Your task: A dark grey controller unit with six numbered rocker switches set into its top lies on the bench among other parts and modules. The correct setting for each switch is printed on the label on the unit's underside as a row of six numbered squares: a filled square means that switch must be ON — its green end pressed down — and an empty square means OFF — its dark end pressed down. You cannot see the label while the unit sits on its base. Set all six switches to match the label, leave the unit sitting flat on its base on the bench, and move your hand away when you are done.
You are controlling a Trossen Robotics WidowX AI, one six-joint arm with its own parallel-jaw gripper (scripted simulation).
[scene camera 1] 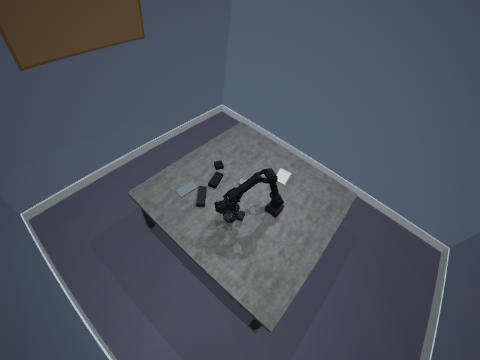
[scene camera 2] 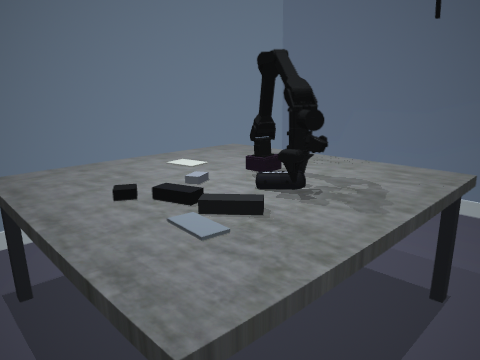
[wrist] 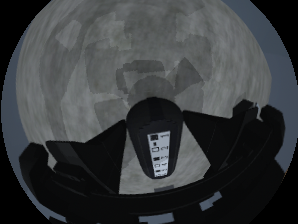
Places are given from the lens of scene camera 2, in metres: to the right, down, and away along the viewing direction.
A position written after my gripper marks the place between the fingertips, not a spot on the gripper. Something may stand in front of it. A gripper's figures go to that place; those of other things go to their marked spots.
my gripper [scene camera 2: 297, 179]: 0.17, 0.00, 1.09
grey plate [scene camera 2: 202, 228]: -0.08, 0.10, 0.77
